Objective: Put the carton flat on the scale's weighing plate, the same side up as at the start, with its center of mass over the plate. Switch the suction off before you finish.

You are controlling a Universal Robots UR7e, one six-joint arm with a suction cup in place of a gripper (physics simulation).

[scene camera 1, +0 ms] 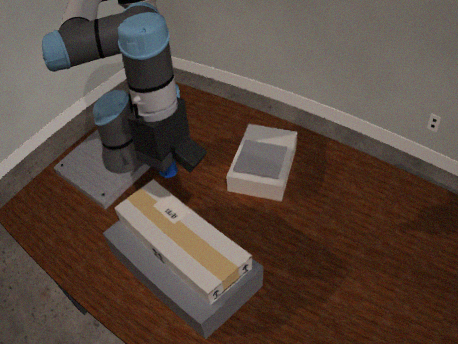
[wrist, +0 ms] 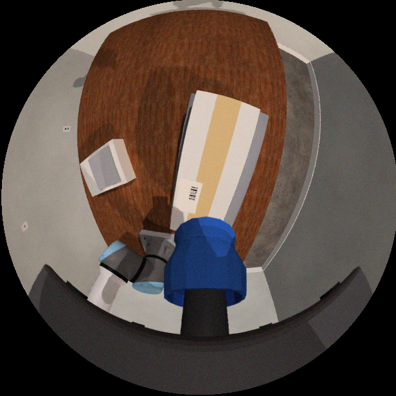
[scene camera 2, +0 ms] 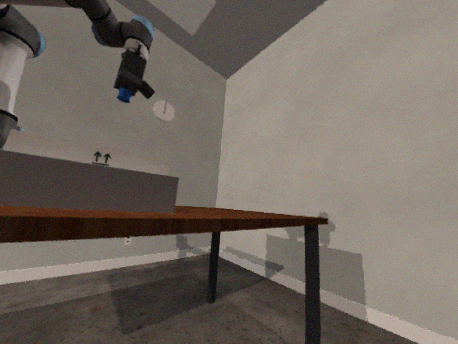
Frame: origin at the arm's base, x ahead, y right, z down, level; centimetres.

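Where they show: hand, tool point: [scene camera 1: 168, 170] [scene camera 2: 123, 99]; arm's base, link origin: [scene camera 1: 124, 156].
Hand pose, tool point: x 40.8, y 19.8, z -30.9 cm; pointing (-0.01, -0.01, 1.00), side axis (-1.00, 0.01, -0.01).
Note:
Things, the pixels of their top centre, and the offset from my tool point. "spot": a spot on its surface instead.
- carton, top centre: [scene camera 1: 176, 230] [scene camera 2: 107, 153] dx -0.9, dy +0.9, dz +18.7 cm
- grey block, top centre: [scene camera 1: 176, 250] [scene camera 2: 104, 171] dx -0.8, dy +2.8, dz +24.4 cm
- scale, top centre: [scene camera 1: 264, 148] dx -1.1, dy -40.0, dz +26.5 cm
- white box with a grey weighing plate, surface spot: [scene camera 1: 261, 159] spot: dx +0.4, dy -35.4, dz +26.5 cm
The carton [scene camera 1: 188, 240] [wrist: 193, 145] is a long white box with a tan tape strip and a barcode label on its top face. It lies flat on a grey block [scene camera 1: 160, 285] [scene camera 2: 90, 185] [wrist: 249, 172], and arrows on its end point up. The scale [scene camera 1: 254, 188] [wrist: 126, 159] is a white box with a grey weighing plate [scene camera 1: 261, 159] [wrist: 104, 167] on top, which bears nothing. My gripper [scene camera 1: 170, 174] [scene camera 2: 124, 98] [wrist: 205, 225], a blue suction cup, is off and holds nothing. It hangs above and apart from the carton, near its barcode end.
The robot's grey base plate [scene camera 1: 85, 175] [wrist: 150, 236] is at the left of the table [scene camera 1: 320, 240] [scene camera 2: 240, 220] [wrist: 150, 55] in scene camera 1, close to the carton's barcode end. Walls stand behind the table.

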